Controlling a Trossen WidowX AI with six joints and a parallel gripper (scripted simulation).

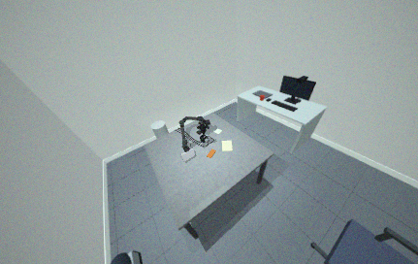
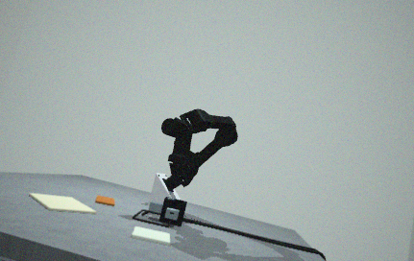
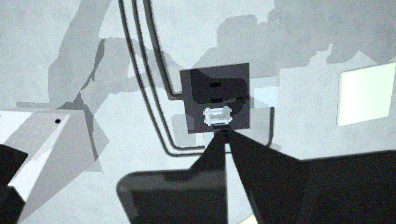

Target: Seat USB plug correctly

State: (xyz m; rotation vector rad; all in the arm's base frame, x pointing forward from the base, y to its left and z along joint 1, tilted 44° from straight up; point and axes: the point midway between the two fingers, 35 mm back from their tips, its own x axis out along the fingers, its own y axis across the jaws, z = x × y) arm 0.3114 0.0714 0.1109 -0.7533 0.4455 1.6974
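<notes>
Right now my gripper tip is 6 cm above the USB socket. Round my gripper tip: pale card: 26 cm ahead, 12 cm below, 6 cm to the left; then orange card: 26 cm to the right, 12 cm below, 4 cm behind; then cream pad: 26 cm to the right, 20 cm ahead, 12 cm below.
</notes>
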